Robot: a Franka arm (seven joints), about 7 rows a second.
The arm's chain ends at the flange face. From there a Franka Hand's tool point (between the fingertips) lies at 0.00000 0.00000 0.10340 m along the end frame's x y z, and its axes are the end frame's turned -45 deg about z.
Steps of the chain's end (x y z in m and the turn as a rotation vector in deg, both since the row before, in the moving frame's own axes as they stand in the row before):
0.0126, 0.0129, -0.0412, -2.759, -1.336, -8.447
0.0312, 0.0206, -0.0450, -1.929, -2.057, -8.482
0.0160, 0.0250, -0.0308, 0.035, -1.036, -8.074
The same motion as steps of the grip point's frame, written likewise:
-0.0053, 0.0202, -0.0413, -1.006, -2.896, -8.447
0.0024, 0.0368, -0.0451, 0.091, -2.819, -8.482
-0.0077, 0.0277, -0.0308, 0.757, -0.708, -8.074

